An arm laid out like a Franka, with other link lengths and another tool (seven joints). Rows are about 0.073 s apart.
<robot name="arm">
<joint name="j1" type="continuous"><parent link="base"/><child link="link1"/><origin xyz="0 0 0.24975" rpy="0 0 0"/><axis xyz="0 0 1"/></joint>
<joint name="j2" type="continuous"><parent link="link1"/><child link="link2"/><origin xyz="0 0 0" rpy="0 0 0"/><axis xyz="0 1 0"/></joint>
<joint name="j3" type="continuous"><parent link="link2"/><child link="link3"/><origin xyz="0 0 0.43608" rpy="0 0 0"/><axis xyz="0 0 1"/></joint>
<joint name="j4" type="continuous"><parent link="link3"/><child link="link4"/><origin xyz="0.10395 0 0" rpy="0 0 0"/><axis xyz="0 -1 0"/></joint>
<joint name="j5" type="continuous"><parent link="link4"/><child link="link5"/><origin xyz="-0.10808 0 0.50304" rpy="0 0 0"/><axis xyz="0 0 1"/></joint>
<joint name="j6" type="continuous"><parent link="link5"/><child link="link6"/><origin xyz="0 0 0" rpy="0 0 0"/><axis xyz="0 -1 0"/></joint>
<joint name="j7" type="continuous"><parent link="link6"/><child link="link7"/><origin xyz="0.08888 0 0" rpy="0 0 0"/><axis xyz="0 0 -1"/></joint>
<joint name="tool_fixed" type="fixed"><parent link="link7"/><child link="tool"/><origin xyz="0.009 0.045 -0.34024" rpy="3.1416 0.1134 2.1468"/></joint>
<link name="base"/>
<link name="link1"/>
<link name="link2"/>
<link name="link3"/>
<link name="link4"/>
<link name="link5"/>
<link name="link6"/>
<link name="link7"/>
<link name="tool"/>
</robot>
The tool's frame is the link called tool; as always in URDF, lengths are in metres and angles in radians. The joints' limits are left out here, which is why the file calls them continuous.
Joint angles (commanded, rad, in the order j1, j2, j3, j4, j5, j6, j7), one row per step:
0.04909 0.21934 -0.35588 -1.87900 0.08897 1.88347 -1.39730
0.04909 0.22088 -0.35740 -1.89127 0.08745 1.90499 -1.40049
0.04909 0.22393 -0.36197 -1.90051 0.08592 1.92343 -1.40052
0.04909 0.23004 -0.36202 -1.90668 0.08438 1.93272 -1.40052
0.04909 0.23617 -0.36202 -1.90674 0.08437 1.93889 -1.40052
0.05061 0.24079 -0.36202 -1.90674 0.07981 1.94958 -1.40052
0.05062 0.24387 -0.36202 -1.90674 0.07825 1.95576 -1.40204
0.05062 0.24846 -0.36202 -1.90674 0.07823 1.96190 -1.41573
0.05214 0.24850 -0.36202 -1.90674 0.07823 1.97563 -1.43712
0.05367 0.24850 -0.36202 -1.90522 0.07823 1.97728 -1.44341
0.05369 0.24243 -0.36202 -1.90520 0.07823 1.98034 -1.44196
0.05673 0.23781 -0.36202 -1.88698 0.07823 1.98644 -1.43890
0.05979 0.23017 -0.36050 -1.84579 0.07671 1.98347 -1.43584
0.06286 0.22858 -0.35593 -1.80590 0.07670 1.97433 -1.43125
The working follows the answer.
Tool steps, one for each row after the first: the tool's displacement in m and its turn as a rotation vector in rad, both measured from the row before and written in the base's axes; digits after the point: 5 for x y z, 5 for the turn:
0.00034 -0.00264 -0.00712 -0.00470 -0.00682 0.00146
0.00020 -0.00450 -0.00643 -0.00591 -0.00510 -0.00431
-0.00091 -0.00087 -0.00694 -0.00288 0.00369 0.00032
0.00126 -0.00075 -0.00402 -0.00240 0.00038 0.00006
0.00266 -0.00157 -0.00316 -0.00749 -0.00409 0.00408
0.00141 -0.00122 -0.00206 -0.00321 -0.00235 0.00245
0.00102 -0.00122 -0.00297 0.00004 -0.00174 0.01361
0.00408 -0.00136 -0.00012 -0.00108 -0.01367 0.02289
0.00140 0.00041 0.00072 -0.00001 -0.00321 0.00791
0.00178 -0.00025 0.00389 -0.00092 -0.00892 -0.00135
0.01226 -0.00057 0.01179 -0.00749 -0.02764 0.00165
0.02048 -0.00111 0.02561 -0.01168 -0.04359 0.00557
0.01710 0.00271 0.02141 -0.00756 -0.03094 0.00602

Tool pose at each row, in the base's axes (x y z in m, rotation vector in rad; rounded; the steps above come from the unrounded poses):
0.64218 -0.15890 0.15872 0.08509 -3.06583 -0.11888
0.64253 -0.16154 0.15160 0.08764 -3.07266 -0.11153
0.64272 -0.16604 0.14517 0.08113 -3.07825 -0.10261
0.64181 -0.16691 0.13823 0.08121 -3.07461 -0.09820
0.64307 -0.16766 0.13421 0.08115 -3.07428 -0.09451
0.64573 -0.16923 0.13105 0.08735 -3.07822 -0.08273
0.64715 -0.17044 0.12898 0.09112 -3.08043 -0.07762
0.64817 -0.17167 0.12601 0.11220 -3.08115 -0.07702
0.65224 -0.17303 0.12590 0.14854 -3.09276 -0.07386
0.65364 -0.17262 0.12662 0.16103 -3.09517 -0.07341
0.65542 -0.17287 0.13051 0.15969 -3.10419 -0.07151
0.66767 -0.17343 0.14230 0.16443 -3.13143 -0.05812
0.68816 -0.17454 0.16792 -0.17257 3.09908 0.03584
0.70526 -0.17183 0.18933 -0.18093 3.06829 0.02143

